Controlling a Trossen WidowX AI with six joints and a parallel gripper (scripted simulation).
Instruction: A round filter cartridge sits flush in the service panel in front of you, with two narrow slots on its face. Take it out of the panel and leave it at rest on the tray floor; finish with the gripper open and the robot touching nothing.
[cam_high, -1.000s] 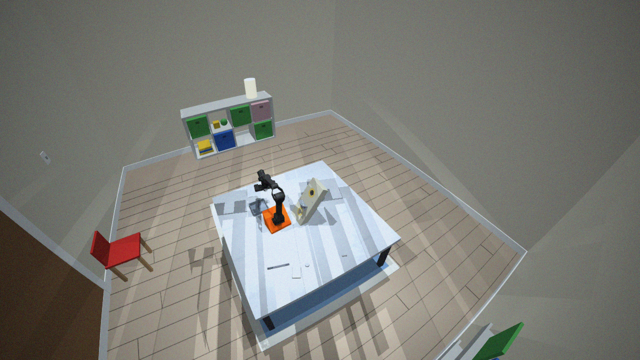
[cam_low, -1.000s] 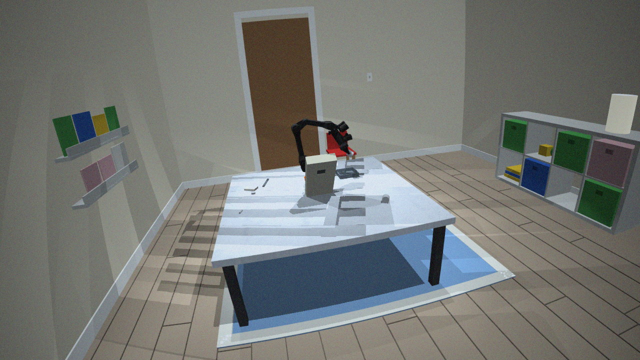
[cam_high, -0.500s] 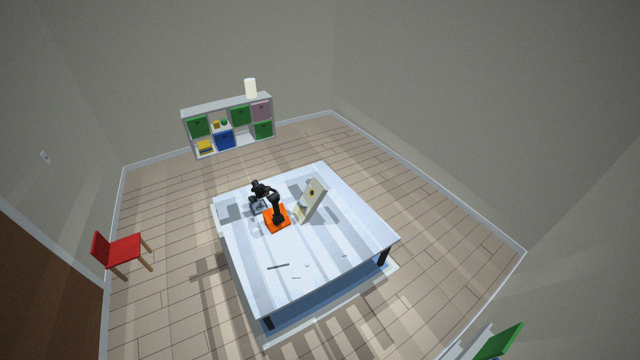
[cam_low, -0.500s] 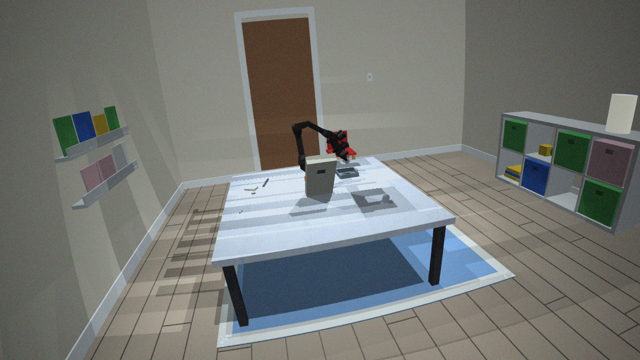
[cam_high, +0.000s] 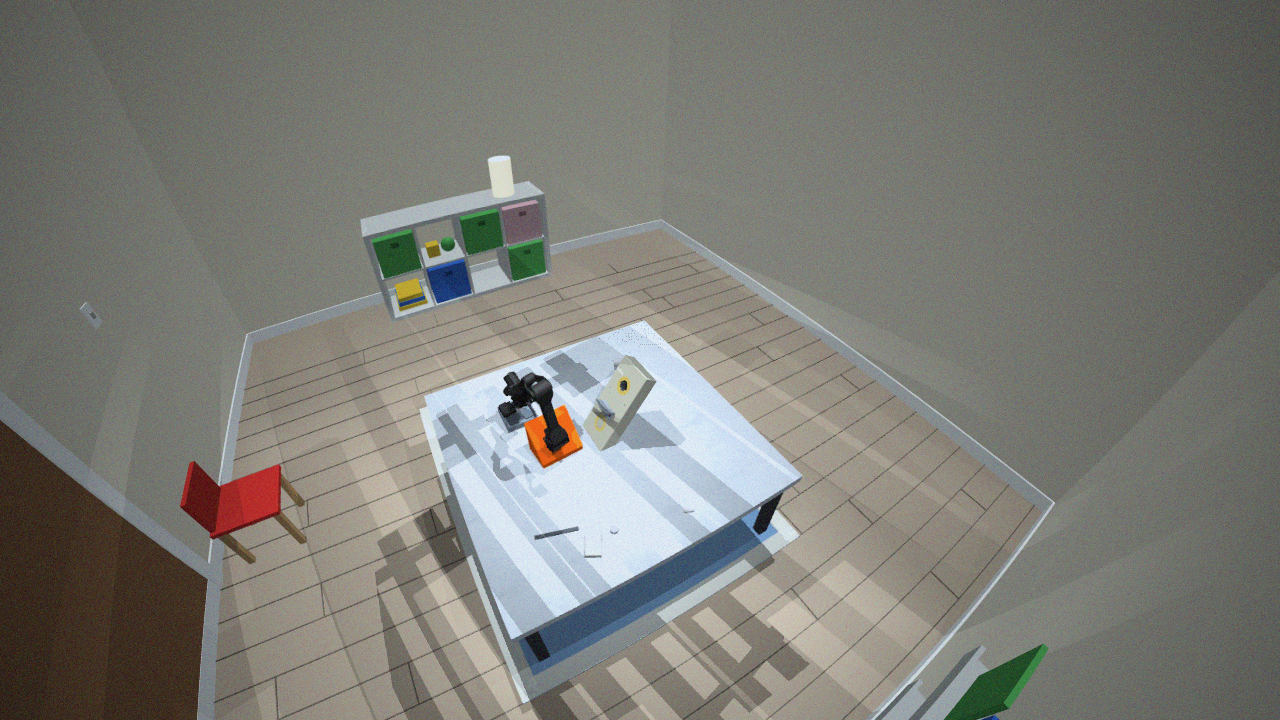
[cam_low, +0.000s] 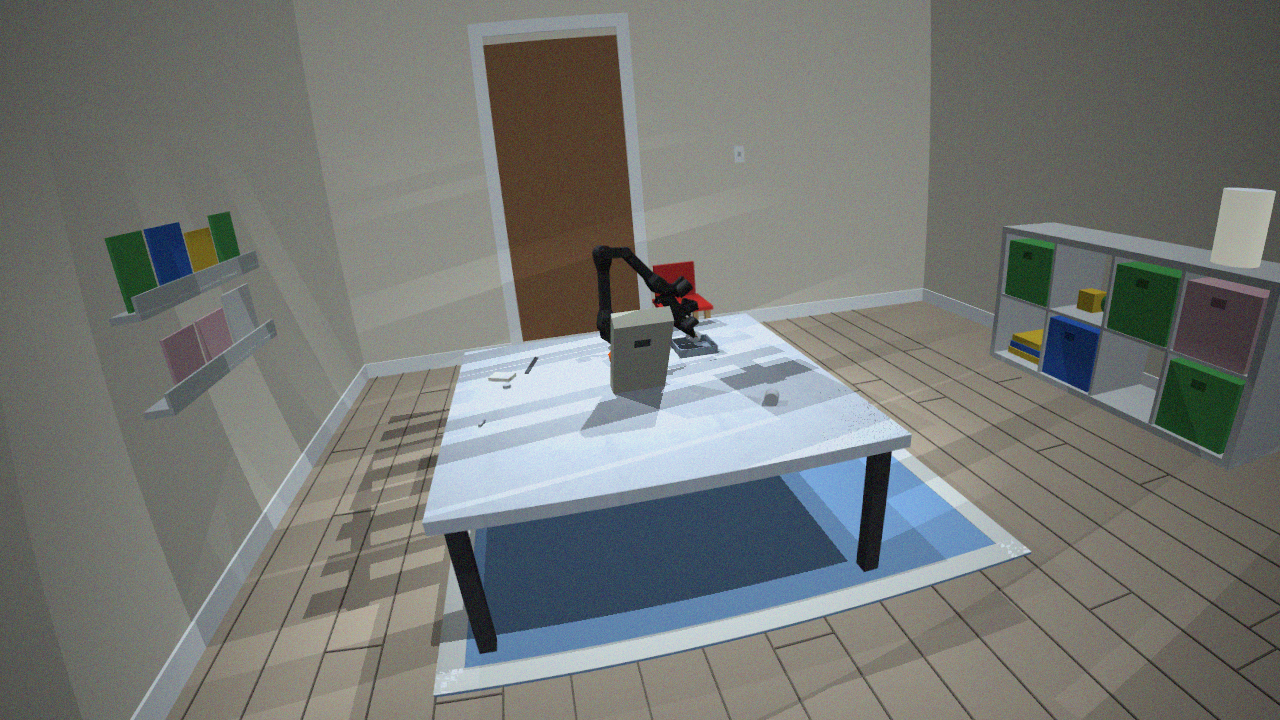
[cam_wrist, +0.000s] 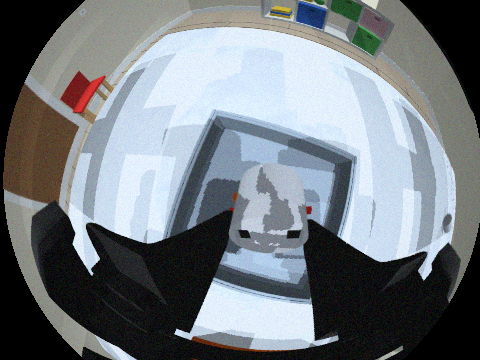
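Now: the round filter cartridge right at my gripper tip. Round my gripper tip: grey tray: 50 mm below, 10 mm to the left; small pale block: 740 mm to the right, 100 mm behind, 50 mm below; service panel: 330 mm to the right, 330 mm ahead, 100 mm above.
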